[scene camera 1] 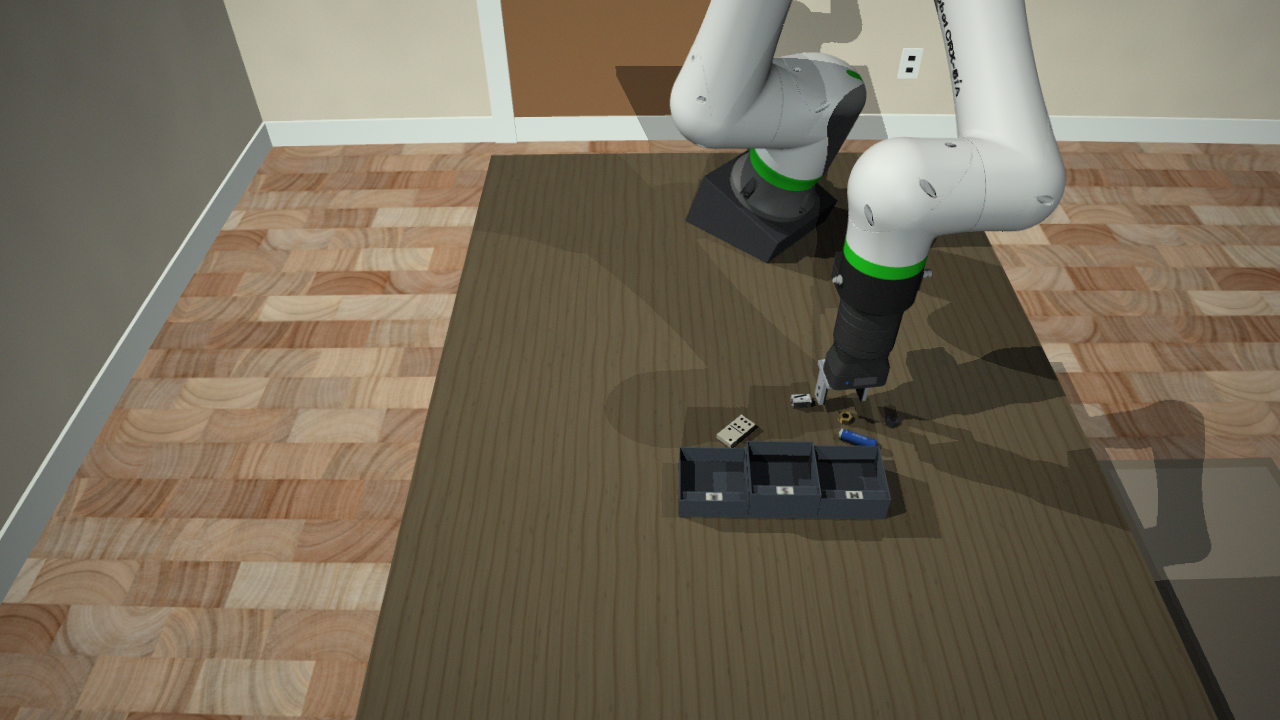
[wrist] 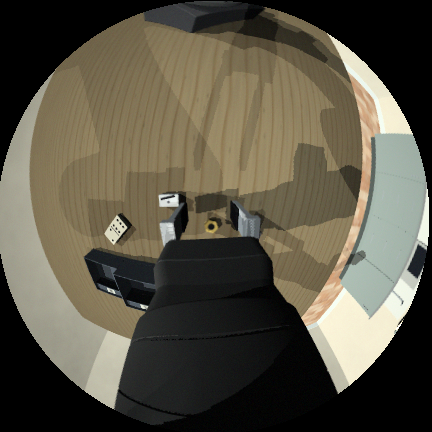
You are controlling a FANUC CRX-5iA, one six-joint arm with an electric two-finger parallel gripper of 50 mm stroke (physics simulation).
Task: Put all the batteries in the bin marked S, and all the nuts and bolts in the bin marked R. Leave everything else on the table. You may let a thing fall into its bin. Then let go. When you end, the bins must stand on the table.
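Where they show: gripper, between the fingertips: (scene camera 1: 840, 397) (wrist: 208, 210); arm's base, origin of its link: (scene camera 1: 772, 188).
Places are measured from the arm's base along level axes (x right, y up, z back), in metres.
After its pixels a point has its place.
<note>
A brass nut (scene camera 1: 845, 417) @[x -0.121, y -0.070, z -0.442 m] (wrist: 212, 226) @[x -0.123, y -0.069, z -0.439 m] lies on the table below the gap between the fingers. A blue battery (scene camera 1: 857, 437) @[x -0.135, y -0.064, z -0.481 m] lies just behind the bins in the scene view; it does not show in the wrist view. A small dark piece (scene camera 1: 891, 417) @[x -0.183, y -0.069, z -0.434 m], too small to identify surely, lies right of the nut. Three joined dark bins (scene camera 1: 784, 505) @[x -0.042, y -0.052, z -0.612 m] (wrist: 125, 259) @[x 0.006, y -0.072, z -0.534 m] stand on the table; the middle label reads S, the right one looks like M, the left one is hard to read. My gripper (scene camera 1: 842, 400) @[x -0.113, y -0.059, z -0.416 m] (wrist: 208, 210) @[x -0.113, y -0.059, z -0.416 m] is open and empty, above the nut.
A white-and-black domino (scene camera 1: 736, 429) @[x 0.023, y -0.071, z -0.483 m] (wrist: 118, 229) @[x 0.015, y -0.071, z -0.478 m] lies behind the left bin. A small silvery metal piece (scene camera 1: 801, 400) @[x -0.061, y -0.067, z -0.421 m] (wrist: 169, 200) @[x -0.063, y -0.067, z -0.416 m] lies close left of the left finger. The robot's dark base (scene camera 1: 760, 214) @[x 0.016, y -0.005, z -0.072 m] (wrist: 192, 19) stands at the far end of the table.
</note>
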